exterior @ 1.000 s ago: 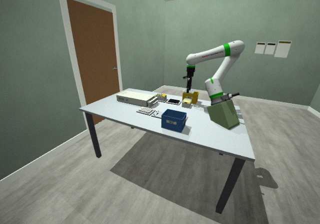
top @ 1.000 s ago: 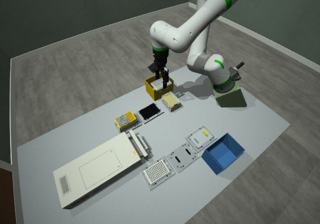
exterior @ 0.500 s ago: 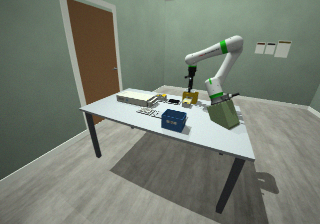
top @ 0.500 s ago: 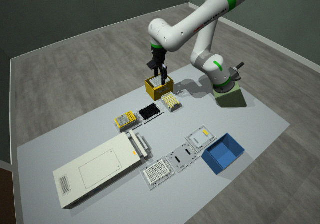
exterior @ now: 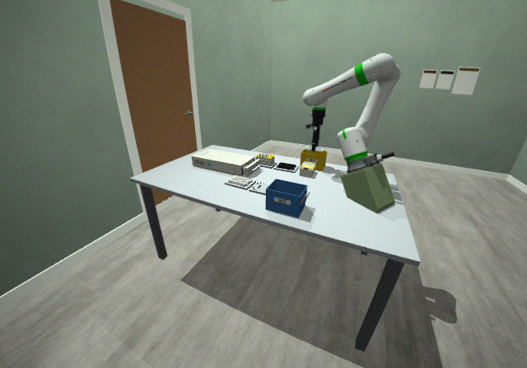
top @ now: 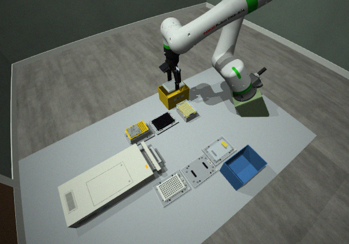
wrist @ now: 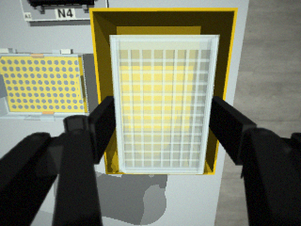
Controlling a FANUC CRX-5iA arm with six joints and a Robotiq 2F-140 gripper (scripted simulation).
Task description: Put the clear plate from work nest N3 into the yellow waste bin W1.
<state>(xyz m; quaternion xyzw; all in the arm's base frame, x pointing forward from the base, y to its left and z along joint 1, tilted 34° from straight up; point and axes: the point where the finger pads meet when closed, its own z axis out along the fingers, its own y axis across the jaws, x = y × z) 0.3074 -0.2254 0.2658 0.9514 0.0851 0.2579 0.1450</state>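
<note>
My gripper is now 13 cm above the yellow waste bin. From my hand the other things lie so: clear plate (2 cm below); then yellow tube rack (33 cm ahead, 16 cm to the left, 11 cm below); then black plate (16 cm ahead, 15 cm to the left, 15 cm below).
</note>
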